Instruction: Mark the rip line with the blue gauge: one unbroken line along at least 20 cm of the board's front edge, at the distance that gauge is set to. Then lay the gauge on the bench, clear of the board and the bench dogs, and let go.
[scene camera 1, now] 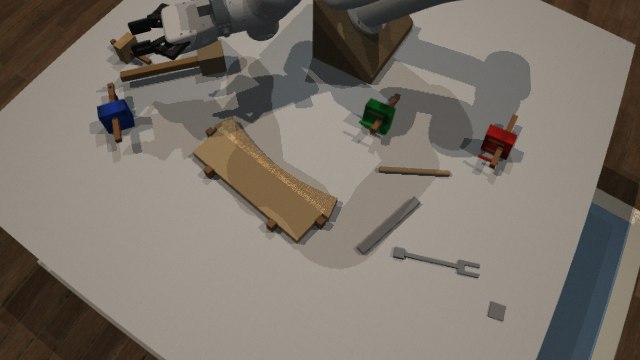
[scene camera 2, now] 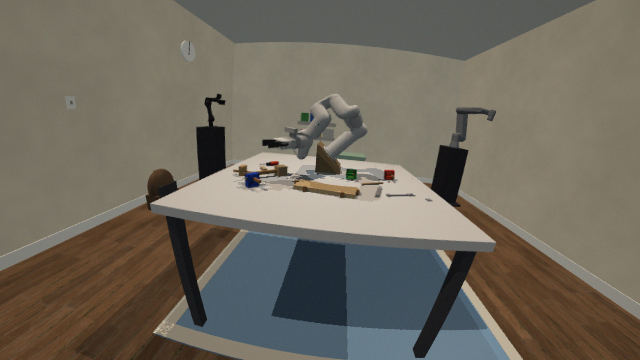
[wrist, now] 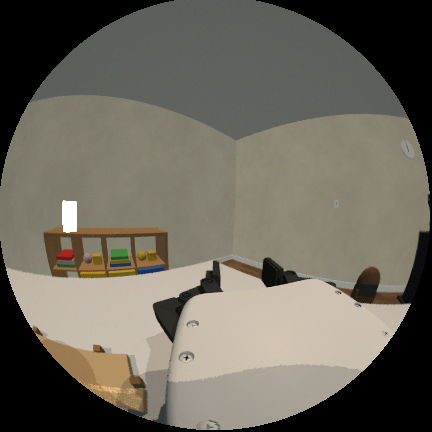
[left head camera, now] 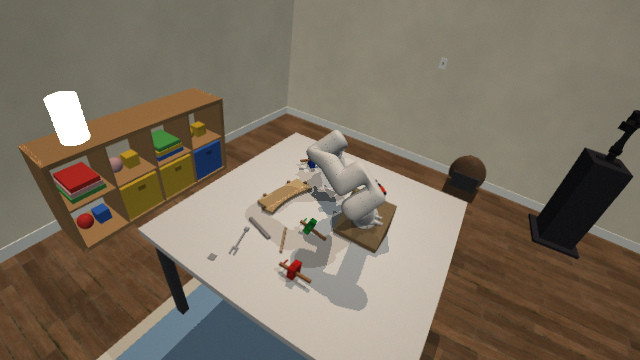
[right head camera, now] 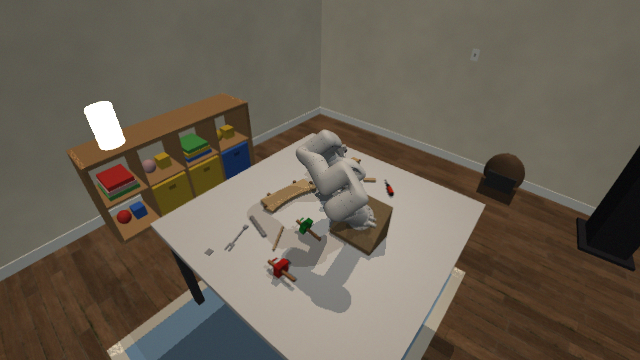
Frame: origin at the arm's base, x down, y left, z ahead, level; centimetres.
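Seen in the pictures: gripper, fingertip midpoint: [scene camera 1: 131, 40] [scene camera 2: 265, 143] [wrist: 240, 270]; arm's base, link origin: [scene camera 1: 366, 8] [scene camera 2: 329, 153] [right head camera: 360, 217].
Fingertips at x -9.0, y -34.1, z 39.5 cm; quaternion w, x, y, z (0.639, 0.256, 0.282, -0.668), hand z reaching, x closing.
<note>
Pixels of each thing's top centre, then the offset from my fingertips to it. "spot": a spot on its surface instead.
- blue gauge, top centre: [scene camera 1: 109, 105] [scene camera 2: 251, 173] [left head camera: 313, 156] dz +9.2, dx +13.4, dy -4.3 cm
- tan board, top centre: [scene camera 1: 262, 174] [scene camera 2: 326, 186] [left head camera: 285, 193] [right head camera: 289, 193] dz +6.0, dx +18.0, dy +32.5 cm
- wooden mallet, surface spot: [scene camera 1: 212, 59] spot: dz -13.2, dx +15.0, dy +7.5 cm
- plain wooden gauge, top centre: [scene camera 1: 126, 40] [scene camera 2: 244, 165] dz -8.4, dx +14.4, dy -14.9 cm
- dowel, top centre: [scene camera 1: 415, 169] dz -10.2, dx +18.7, dy +60.0 cm
- grey bar, top centre: [scene camera 1: 389, 223] [left head camera: 259, 226] [right head camera: 257, 225] dz +3.4, dx +18.9, dy +60.1 cm
- forked tool, top centre: [scene camera 1: 437, 260] [left head camera: 239, 239] [right head camera: 237, 236] dz +6.1, dx +19.1, dy +71.4 cm
- grey square, surface spot: [scene camera 1: 496, 311] spot: dz +10.0, dx +19.6, dy +85.5 cm
- screwdriver, top centre: [right head camera: 388, 184] dz -36.0, dx +17.2, dy -7.5 cm
The blue gauge [scene camera 1: 115, 116] [scene camera 2: 252, 180] [left head camera: 312, 163] stands on the bench at the left in scene camera 1, apart from the board. The tan board [scene camera 1: 250, 185] [left head camera: 285, 196] [right head camera: 289, 195] [scene camera 2: 326, 188] [wrist: 107, 372] lies with small brown bench dogs [scene camera 1: 209, 171] [scene camera 1: 271, 224] [scene camera 1: 320, 221] at its edges; its curved edge faces the arm's base. Whether it carries a line is too small to tell. My gripper [scene camera 1: 134, 37] [wrist: 240, 270] is open and empty, level above the bench, behind the blue gauge in scene camera 2.
A wooden mallet [scene camera 1: 212, 59] and a plain wooden gauge [scene camera 1: 125, 47] lie near and below my gripper. Green [scene camera 1: 378, 116] and red [scene camera 1: 499, 141] gauges, a dowel [scene camera 1: 414, 171], a grey bar [scene camera 1: 389, 226], a forked tool [scene camera 1: 435, 260], a grey square [scene camera 1: 496, 311] and a screwdriver [right head camera: 389, 189] are on the bench.
</note>
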